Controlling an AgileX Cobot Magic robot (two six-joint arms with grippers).
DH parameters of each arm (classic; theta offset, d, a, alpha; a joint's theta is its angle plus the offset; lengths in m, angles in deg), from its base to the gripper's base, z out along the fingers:
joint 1: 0 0.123 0 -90
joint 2: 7.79 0 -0.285 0
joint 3: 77.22 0 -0.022 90
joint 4: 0 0.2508 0 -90
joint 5: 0 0 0.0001 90
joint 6: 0 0.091 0 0
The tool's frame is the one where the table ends.
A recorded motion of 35 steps. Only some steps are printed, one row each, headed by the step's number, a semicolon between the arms.
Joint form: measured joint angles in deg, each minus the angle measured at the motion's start. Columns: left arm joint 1, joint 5, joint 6, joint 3, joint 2, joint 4; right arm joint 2, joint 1, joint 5, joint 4, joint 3, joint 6.
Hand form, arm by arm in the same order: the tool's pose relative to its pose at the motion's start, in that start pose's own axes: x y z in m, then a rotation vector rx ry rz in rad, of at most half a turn. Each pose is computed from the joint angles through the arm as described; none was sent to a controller.
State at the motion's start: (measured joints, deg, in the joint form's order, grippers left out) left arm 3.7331 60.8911 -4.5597 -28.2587 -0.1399 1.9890; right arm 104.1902 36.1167 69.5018 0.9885 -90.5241 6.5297
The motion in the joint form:
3: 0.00 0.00 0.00 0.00 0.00 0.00; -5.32 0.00 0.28 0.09 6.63 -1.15
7: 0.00 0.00 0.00 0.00 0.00 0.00; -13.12 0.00 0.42 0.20 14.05 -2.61
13: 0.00 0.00 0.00 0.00 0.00 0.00; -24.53 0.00 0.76 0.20 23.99 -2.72
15: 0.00 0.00 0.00 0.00 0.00 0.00; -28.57 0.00 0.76 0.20 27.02 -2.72
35: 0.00 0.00 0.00 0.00 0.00 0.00; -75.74 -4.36 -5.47 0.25 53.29 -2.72
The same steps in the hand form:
3: 0.0000 0.0000 0.0000 0.0000 0.0000 0.0000; 0.0266 -0.0029 -0.0082 0.0016 0.0277 -0.0191
7: 0.0000 0.0000 0.0000 0.0000 0.0000 0.0000; 0.0608 -0.0066 -0.0259 -0.0010 0.0238 -0.0441
13: 0.0000 0.0000 0.0000 0.0000 0.0000 0.0000; 0.1117 -0.0124 -0.0467 -0.0030 0.0041 -0.0464
15: 0.0000 0.0000 0.0000 0.0000 0.0000 0.0000; 0.1288 -0.0143 -0.0536 -0.0047 -0.0134 -0.0468
35: 0.0000 0.0000 0.0000 0.0000 0.0000 0.0000; 0.2966 -0.0392 -0.0836 -0.0177 -0.4888 0.0174

